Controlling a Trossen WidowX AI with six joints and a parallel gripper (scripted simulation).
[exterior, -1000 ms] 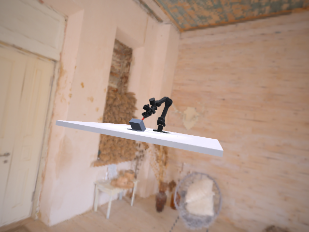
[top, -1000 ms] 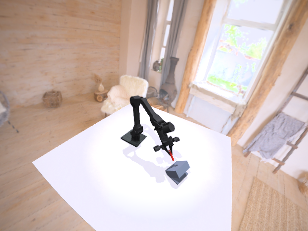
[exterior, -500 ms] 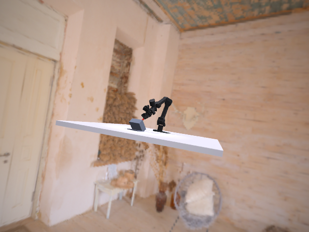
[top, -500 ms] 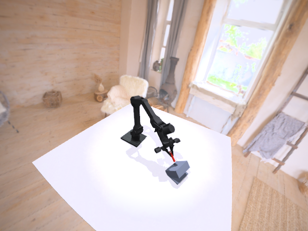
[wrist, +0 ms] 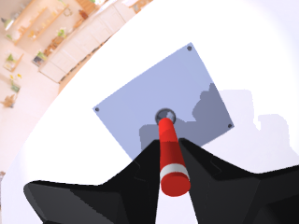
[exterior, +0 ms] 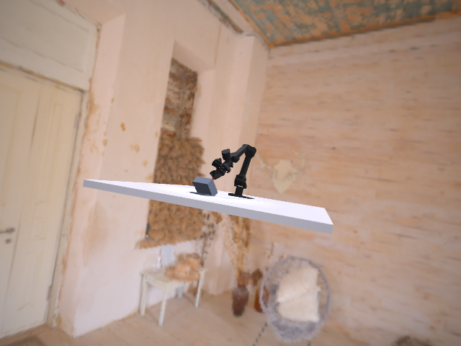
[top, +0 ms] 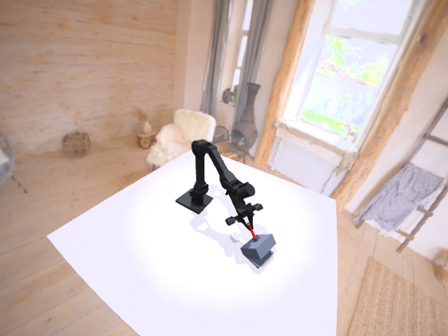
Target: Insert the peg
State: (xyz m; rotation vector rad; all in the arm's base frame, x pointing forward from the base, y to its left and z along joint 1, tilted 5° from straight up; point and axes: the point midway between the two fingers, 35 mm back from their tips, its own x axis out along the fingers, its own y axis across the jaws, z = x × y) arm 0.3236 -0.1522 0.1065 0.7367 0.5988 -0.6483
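The grey sloped panel is 60 mm ahead of my gripper tip, 30 mm to the right of it and 60 mm below it. Round my gripper tip: red peg 10 mm behind, 10 mm to the left, 10 mm above.
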